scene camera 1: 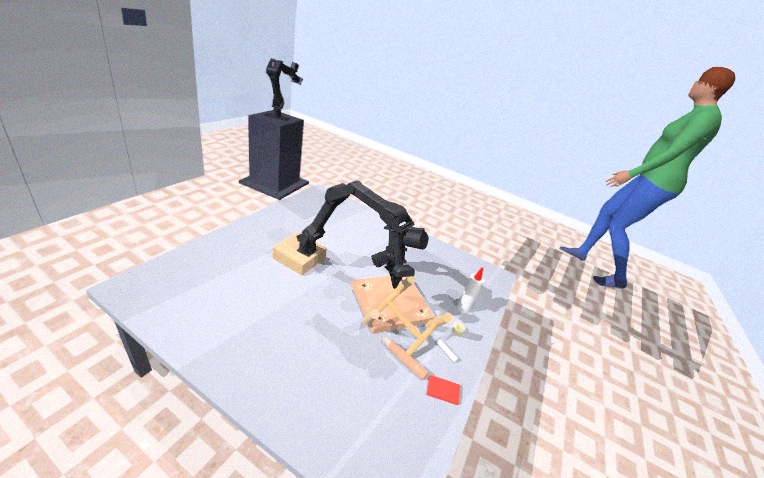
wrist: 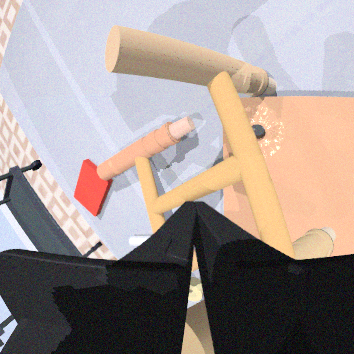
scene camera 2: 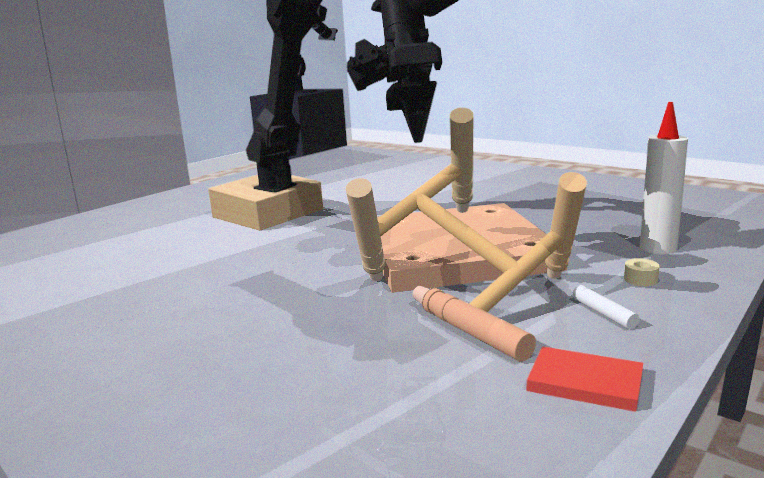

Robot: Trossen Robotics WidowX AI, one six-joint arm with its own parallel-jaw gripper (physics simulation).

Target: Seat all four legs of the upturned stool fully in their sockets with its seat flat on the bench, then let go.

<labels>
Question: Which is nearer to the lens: the white stick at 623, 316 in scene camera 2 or the small ring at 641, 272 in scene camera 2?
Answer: The white stick.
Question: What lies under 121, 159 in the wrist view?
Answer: A stool leg.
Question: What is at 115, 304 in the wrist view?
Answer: The gripper.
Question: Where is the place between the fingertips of the gripper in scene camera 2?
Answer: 418, 142
</labels>
